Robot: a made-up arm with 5 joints.
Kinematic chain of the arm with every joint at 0, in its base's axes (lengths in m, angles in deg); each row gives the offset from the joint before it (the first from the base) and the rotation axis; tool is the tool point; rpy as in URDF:
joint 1: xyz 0.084 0 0.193 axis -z
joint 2: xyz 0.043 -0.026 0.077 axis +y
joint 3: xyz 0.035 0 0.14 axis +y
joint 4: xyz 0.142 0 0.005 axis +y
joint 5: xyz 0.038 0.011 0 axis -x
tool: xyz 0 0 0 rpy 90 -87.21 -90
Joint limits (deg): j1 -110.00..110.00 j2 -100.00..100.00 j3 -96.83..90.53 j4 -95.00..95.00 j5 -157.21..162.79
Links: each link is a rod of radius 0.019 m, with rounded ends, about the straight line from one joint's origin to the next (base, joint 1, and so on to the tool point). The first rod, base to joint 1, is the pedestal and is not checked.
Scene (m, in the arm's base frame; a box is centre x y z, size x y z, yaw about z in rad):
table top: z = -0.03
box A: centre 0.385 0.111 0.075 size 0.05 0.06 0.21 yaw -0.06
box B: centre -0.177 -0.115 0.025 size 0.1 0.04 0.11 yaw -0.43
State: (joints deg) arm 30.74 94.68 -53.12 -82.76 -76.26
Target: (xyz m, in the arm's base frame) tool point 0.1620 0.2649 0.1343
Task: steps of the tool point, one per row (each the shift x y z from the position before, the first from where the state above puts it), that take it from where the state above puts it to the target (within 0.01 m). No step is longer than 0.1 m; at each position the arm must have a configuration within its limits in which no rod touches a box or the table.
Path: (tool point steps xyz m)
1: 0.0457 0.0695 0.0320
2: 0.0230 0.0814 0.0330
3: -0.0026 0.0853 0.0334
4: -0.0278 0.0804 0.0331
5: -0.0371 0.0615 -0.0439
6: -0.0557 0.0439 -0.0422
7: -0.0661 0.0211 -0.0380
8: -0.0669 -0.0028 -0.0314

